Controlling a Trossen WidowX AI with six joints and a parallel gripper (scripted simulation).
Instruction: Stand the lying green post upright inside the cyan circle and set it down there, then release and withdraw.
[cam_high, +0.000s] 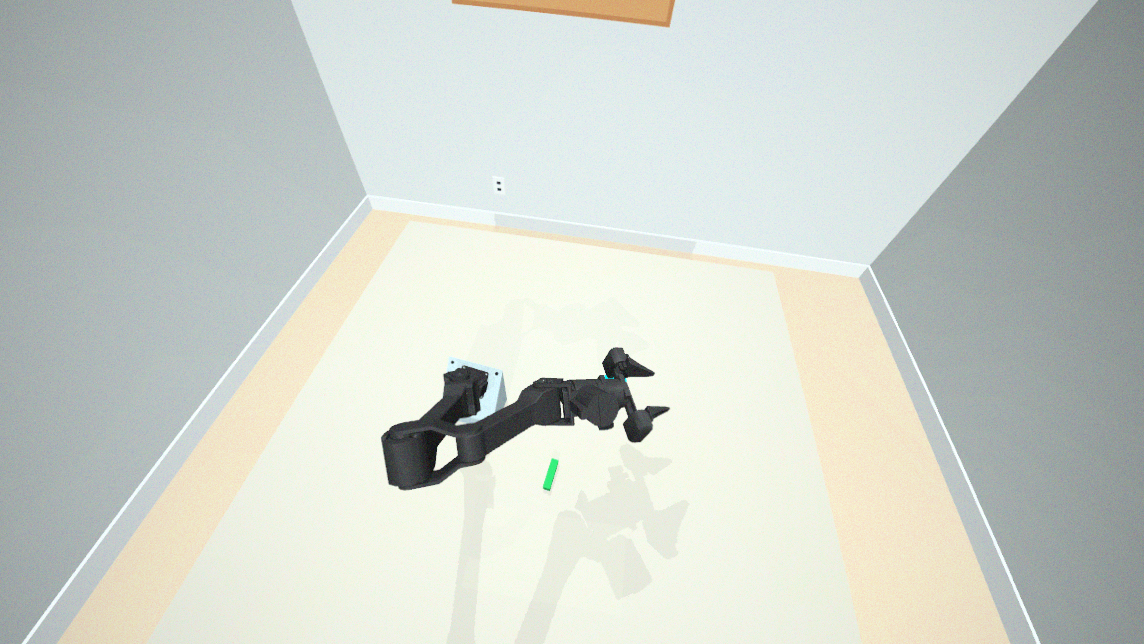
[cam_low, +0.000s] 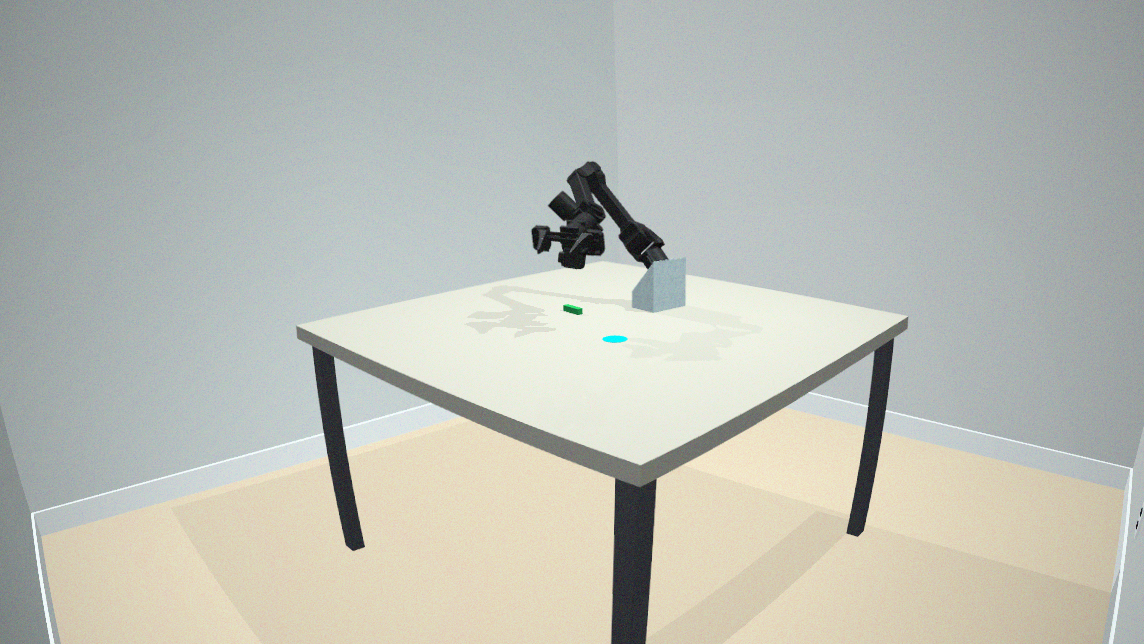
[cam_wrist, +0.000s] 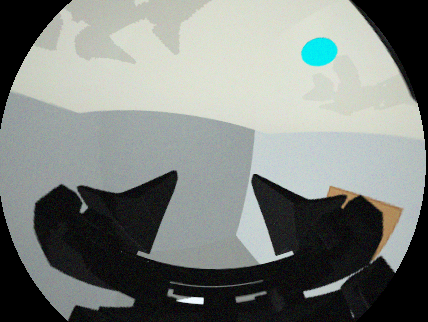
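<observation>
The green post is 190 mm below my gripper tip, 180 mm behind it and 170 mm to the right of it. From my gripper tip the other things lie so: cyan circle (200 mm below, 120 mm to the left, 90 mm behind).
</observation>
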